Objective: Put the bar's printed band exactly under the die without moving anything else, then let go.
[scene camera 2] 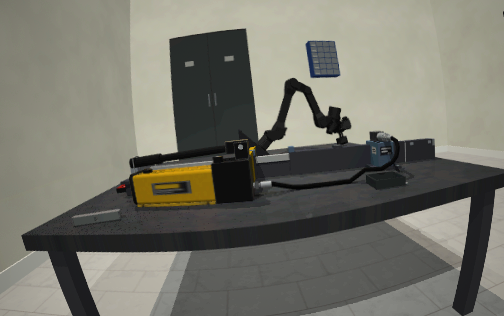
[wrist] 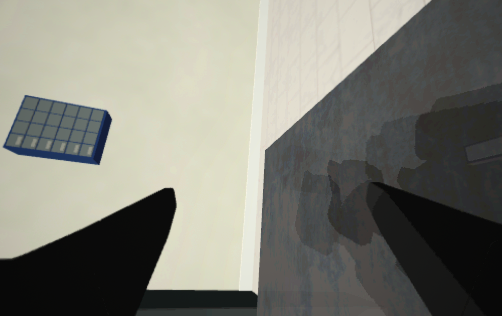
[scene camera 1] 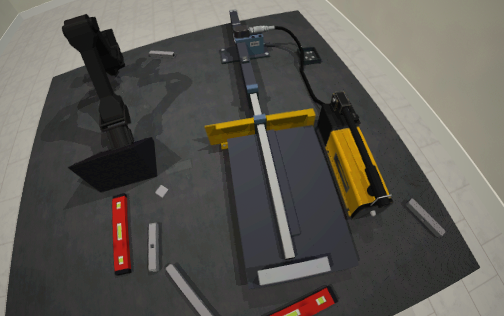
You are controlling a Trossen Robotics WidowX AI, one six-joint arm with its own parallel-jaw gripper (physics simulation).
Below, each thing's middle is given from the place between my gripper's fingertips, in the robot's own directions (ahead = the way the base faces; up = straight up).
Labels:
Now: hand 870 mm to the left of the yellow and black power unit [scene camera 2: 226, 180], 660 mm short of it and 30 mm above it.

